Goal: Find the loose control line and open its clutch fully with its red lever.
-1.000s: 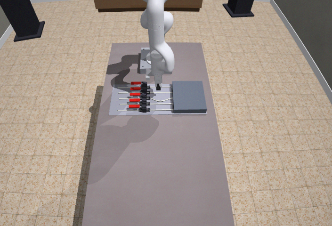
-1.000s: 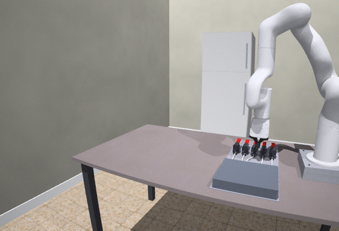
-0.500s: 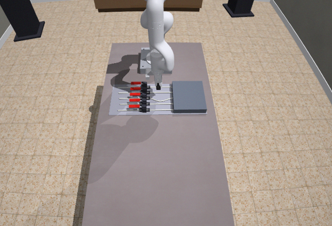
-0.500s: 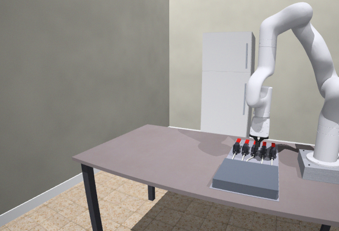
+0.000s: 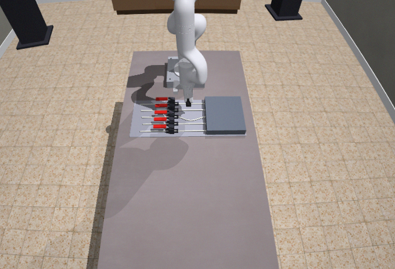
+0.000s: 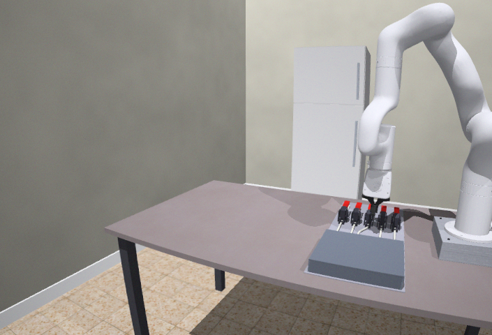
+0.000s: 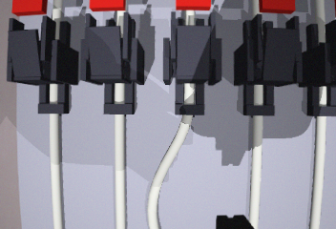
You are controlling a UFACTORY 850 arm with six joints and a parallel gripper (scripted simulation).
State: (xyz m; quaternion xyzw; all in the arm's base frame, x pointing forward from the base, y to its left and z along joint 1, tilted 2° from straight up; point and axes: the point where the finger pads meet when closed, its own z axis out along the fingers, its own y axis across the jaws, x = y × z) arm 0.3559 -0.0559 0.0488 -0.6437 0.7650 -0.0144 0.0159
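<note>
Right now the pale base plate is 25 cm to the right of my hand, 11 cm below it and 2 cm behind it.
</note>
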